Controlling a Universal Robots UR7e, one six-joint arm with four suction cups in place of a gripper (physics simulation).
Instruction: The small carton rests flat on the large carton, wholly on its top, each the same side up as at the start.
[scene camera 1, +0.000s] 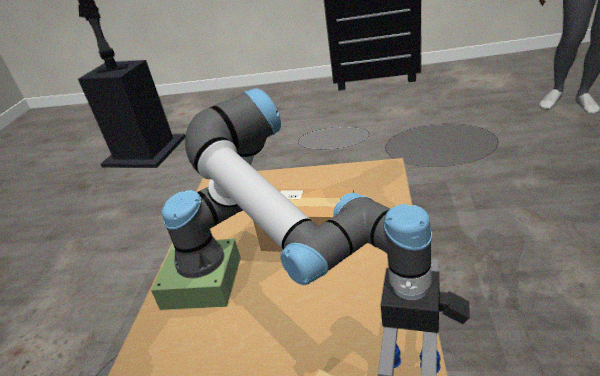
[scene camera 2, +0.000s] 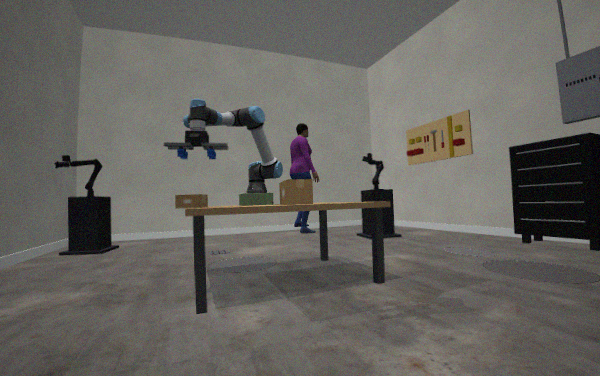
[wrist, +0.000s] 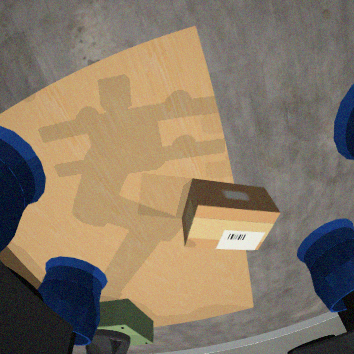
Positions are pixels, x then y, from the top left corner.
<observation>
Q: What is my suction head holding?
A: Nothing.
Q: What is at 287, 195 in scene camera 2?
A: A large carton.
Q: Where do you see a large carton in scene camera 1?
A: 318, 204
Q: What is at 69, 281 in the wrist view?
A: My suction head.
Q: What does the small carton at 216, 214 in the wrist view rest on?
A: The table.
</observation>
